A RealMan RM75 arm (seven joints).
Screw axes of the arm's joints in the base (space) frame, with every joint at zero. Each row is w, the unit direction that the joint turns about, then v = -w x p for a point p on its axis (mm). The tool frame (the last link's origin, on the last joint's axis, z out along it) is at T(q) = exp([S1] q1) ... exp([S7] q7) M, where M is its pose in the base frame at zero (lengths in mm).
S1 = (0, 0, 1, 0, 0, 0)
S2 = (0, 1, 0, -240.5, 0, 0)
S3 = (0, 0, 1, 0, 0, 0)
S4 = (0, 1, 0, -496.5, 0, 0)
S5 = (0, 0, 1, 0, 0, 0)
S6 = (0, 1, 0, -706.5, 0, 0)
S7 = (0, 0, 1, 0, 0, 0)
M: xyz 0 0 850.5 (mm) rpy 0 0 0 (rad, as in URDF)
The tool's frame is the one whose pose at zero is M.
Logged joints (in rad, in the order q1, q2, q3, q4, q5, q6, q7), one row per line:
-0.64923, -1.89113, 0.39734, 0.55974, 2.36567, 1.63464, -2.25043
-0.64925, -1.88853, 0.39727, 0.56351, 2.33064, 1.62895, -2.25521
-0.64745, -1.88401, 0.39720, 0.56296, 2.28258, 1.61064, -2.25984
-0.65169, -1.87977, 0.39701, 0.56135, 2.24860, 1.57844, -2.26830
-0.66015, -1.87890, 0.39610, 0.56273, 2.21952, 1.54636, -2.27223
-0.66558, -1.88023, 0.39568, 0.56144, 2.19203, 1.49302, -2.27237
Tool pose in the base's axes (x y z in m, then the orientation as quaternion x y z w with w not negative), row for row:
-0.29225, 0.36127, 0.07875, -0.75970, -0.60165, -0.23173, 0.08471
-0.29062, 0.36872, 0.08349, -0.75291, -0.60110, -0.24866, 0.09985
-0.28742, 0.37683, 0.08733, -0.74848, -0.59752, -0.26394, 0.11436
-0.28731, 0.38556, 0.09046, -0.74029, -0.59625, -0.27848, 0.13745
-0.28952, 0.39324, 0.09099, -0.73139, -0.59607, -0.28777, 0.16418
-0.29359, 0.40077, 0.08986, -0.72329, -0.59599, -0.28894, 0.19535
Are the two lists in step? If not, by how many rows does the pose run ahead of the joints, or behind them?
The pose runs 2 rows ahead of the joints: the pose in row i belongs to the joints in row i + 2.
